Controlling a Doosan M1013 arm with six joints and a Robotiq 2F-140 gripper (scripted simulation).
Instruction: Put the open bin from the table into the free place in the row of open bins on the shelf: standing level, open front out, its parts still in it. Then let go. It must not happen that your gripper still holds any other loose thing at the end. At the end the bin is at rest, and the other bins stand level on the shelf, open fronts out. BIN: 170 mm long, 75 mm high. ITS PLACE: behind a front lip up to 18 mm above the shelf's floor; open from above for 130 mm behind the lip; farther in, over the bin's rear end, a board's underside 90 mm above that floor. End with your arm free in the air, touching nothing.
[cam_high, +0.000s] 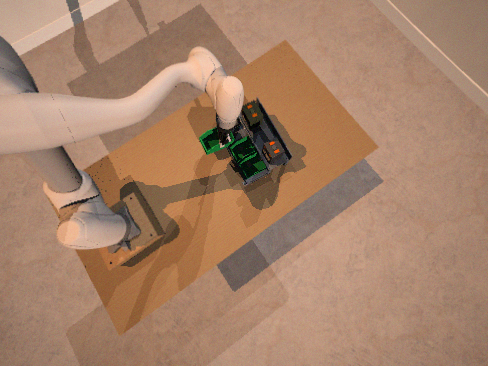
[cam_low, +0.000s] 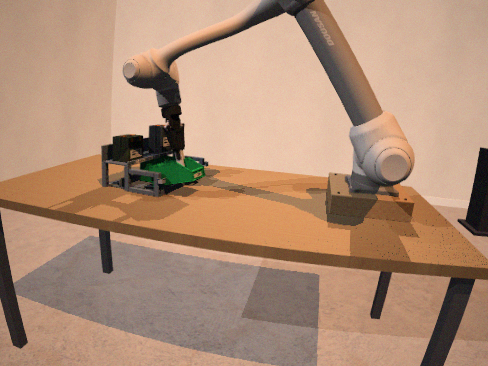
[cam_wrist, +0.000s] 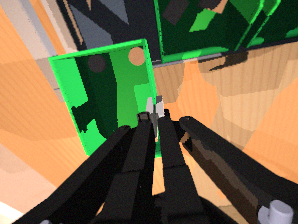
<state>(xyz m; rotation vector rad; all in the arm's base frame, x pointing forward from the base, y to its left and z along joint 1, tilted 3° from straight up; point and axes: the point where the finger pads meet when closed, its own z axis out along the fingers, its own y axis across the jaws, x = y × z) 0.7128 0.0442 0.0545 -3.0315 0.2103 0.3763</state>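
The shelf lip lies 11 cm below my hand, 7 cm to the right of it and 1 cm ahead of it.
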